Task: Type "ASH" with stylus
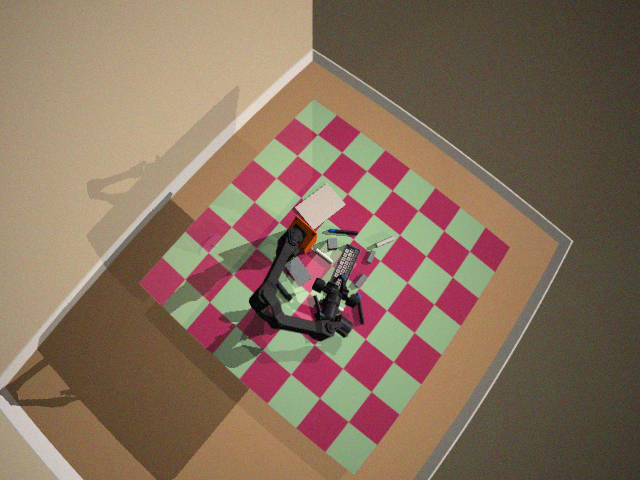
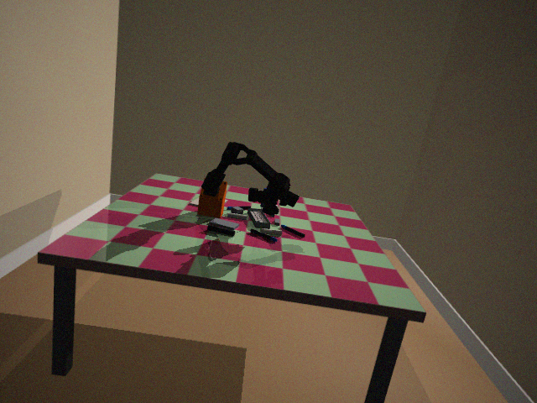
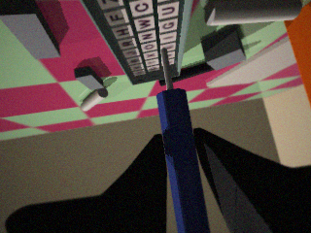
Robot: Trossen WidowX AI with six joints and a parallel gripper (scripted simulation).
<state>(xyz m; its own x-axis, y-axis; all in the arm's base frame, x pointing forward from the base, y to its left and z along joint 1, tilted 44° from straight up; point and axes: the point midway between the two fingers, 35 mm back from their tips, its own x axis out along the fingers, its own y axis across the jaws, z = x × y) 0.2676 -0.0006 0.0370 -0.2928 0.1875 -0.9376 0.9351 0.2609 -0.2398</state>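
The A key is 100 mm below my gripper tip and 10 mm ahead of it. From my gripper tip the other things lie so: thin grey tip 50 mm below; blue stylus 10 mm below; H key 100 mm below, 50 mm to the left, 10 mm ahead.
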